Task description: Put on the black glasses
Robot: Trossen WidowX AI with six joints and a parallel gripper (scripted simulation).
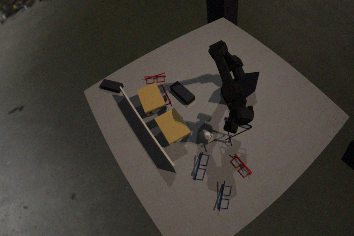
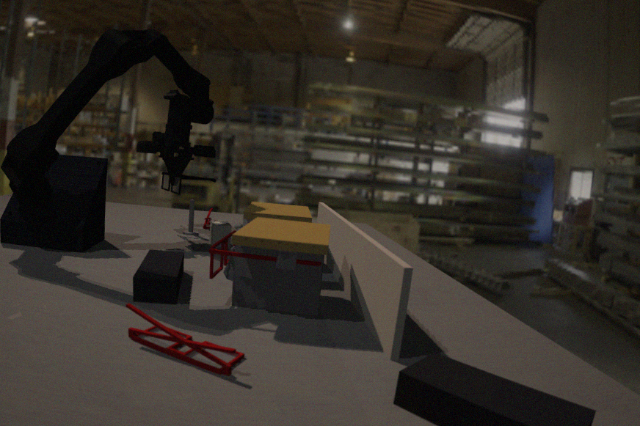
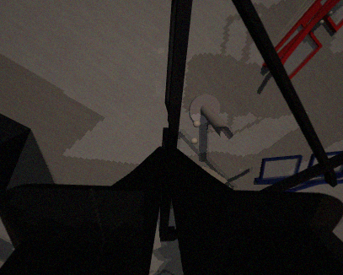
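Now: the grey post stand 5 cm ahead of my gripper tip, 2 cm to the left of it and 9 cm below it. From my gripper tip the other things lie so: white block 12 cm ahead, 8 cm to the right, 9 cm below; then display head 19 cm ahead, 21 cm to the right, 6 cm below; then white board 32 cm ahead, 34 cm to the right, 6 cm below.
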